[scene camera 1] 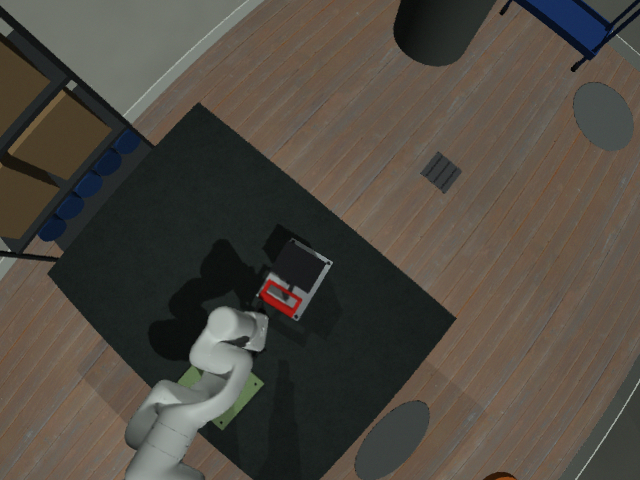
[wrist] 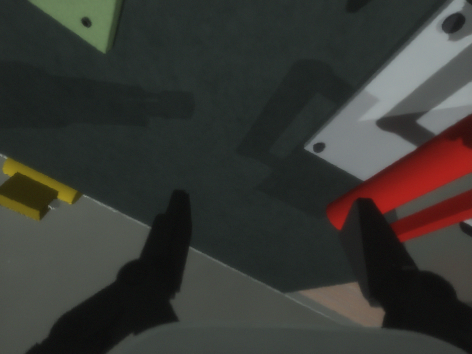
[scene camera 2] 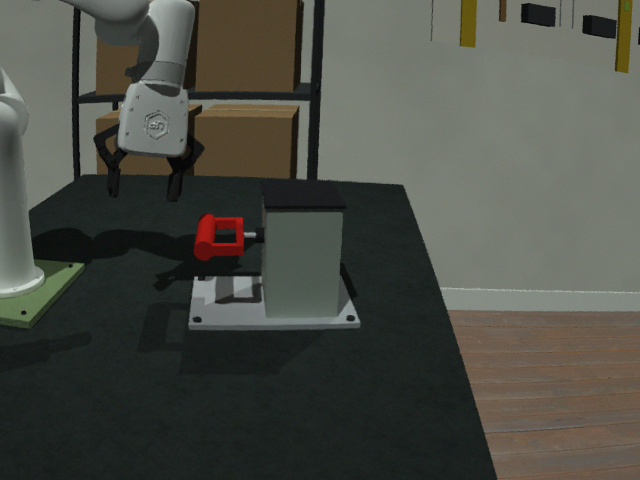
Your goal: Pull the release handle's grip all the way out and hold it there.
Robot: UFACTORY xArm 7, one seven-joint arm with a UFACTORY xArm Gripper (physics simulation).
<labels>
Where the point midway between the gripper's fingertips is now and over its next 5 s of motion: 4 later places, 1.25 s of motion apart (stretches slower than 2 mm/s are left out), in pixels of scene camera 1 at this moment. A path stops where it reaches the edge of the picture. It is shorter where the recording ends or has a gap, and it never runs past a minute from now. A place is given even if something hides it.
My gripper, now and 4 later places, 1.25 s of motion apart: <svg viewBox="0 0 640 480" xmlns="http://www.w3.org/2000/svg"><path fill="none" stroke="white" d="M264 334L264 333L271 307L276 303L276 303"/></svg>
</labels>
